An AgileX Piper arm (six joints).
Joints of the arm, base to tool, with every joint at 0 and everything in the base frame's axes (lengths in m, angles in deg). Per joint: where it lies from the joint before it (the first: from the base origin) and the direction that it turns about. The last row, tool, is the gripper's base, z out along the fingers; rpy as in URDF.
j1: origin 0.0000 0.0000 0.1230 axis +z
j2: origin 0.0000 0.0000 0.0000 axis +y
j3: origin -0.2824 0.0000 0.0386 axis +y
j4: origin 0.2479 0.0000 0.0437 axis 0.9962 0 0.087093
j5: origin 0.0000 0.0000 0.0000 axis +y
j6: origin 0.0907 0.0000 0.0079 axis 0.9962 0 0.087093
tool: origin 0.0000 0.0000 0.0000 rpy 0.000 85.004 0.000
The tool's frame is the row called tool.
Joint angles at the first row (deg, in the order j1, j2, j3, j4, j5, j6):
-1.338, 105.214, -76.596, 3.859, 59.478, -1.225
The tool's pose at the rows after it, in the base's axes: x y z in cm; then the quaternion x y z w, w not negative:
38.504 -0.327 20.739 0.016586 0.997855 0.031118 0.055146
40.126 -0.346 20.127 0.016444 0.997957 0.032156 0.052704
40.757 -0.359 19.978 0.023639 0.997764 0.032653 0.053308
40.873 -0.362 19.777 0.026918 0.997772 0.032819 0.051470
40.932 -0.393 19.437 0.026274 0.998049 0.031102 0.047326
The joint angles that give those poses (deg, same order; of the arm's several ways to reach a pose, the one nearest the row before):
-1.338, 110.523, -82.897, 4.116, 61.124, -1.225
-1.338, 114.178, -87.276, 4.211, 62.132, -1.225
-1.339, 115.502, -89.086, 4.211, 62.520, -0.370
-1.339, 115.917, -89.302, 4.211, 62.521, -0.001
-1.338, 116.391, -89.303, 3.996, 62.521, 0.000

